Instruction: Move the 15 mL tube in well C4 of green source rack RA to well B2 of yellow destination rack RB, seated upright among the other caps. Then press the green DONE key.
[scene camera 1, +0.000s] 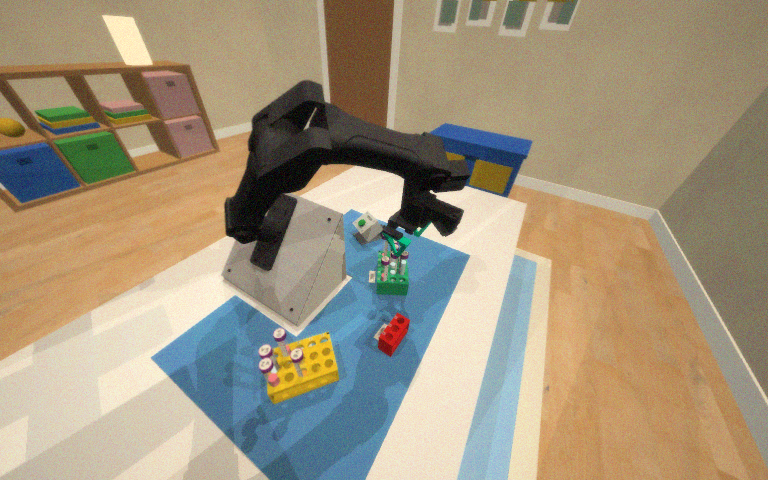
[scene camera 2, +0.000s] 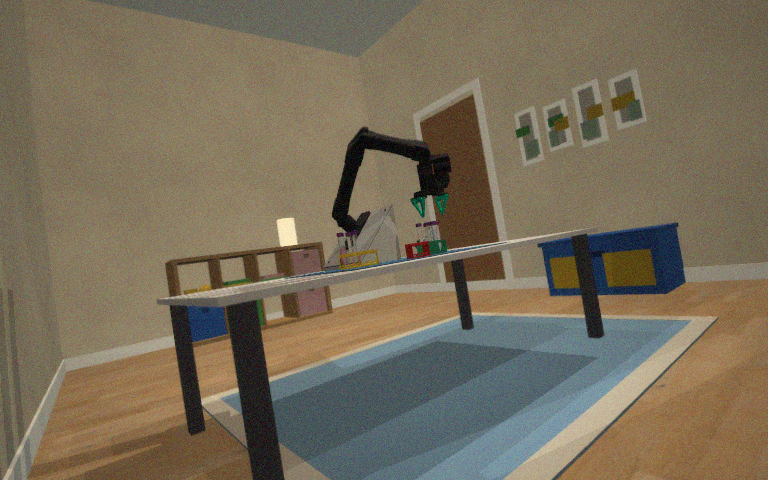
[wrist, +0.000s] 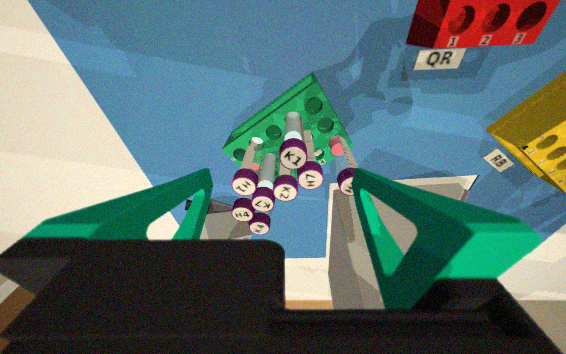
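Seen in the pictures: gripper, fingertip midpoint: (scene camera 1: 406, 245) (scene camera 2: 432, 215) (wrist: 282, 176); arm's base, link origin: (scene camera 1: 274, 231) (scene camera 2: 357, 231).
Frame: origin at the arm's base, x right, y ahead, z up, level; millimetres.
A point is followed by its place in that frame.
My gripper (scene camera 1: 407, 242) @(z 0, x -136, y 321 mm) (scene camera 2: 432, 215) @(z 0, x -136, y 321 mm) (wrist: 282, 176) @(z 0, x -136, y 321 mm) is open and empty, above the purple-capped tubes of the green rack RA (scene camera 1: 391, 287) @(z -113, x -81, y 315 mm) (scene camera 2: 437, 246) @(z -119, x -100, y 352 mm) (wrist: 270, 117) @(z -96, x -151, y 327 mm). In the wrist view several caps stand between the fingers, among them K1 (wrist: 293, 155) @(z -21, x -128, y 324 mm), H7 (wrist: 310, 176) @(z -20, x -117, y 303 mm), K2 (wrist: 285, 188) @(z -20, x -138, y 292 mm) and K7 (wrist: 263, 200) @(z -20, x -159, y 281 mm). One cap (wrist: 346, 181) @(z -21, x -88, y 295 mm) is partly hidden by the right finger. I cannot tell which tube is in C4. The yellow rack RB (scene camera 1: 305, 388) @(z -133, x 220, y 280 mm) (wrist: 530, 120) @(z -118, x 133, y 279 mm) holds several tubes at its left end in scene camera 1. The green DONE key (scene camera 1: 361, 222) @(z -76, x -249, y 111 mm) is on a grey box behind RA.
A small red rack QR (scene camera 1: 393, 335) @(z -96, x 51, y 386 mm) (scene camera 2: 417, 249) (wrist: 430, 22) @(z -112, x -5, y 385 mm) stands between the two racks. The grey arm base (scene camera 1: 317, 254) @(z -4, x 7, y 149 mm) (wrist: 350, 240) @(z -50, x -69, y 170 mm) stands beside them. The blue mat (scene camera 1: 362, 373) @(z -146, x 135, y 359 mm) lies under the racks on the white table.
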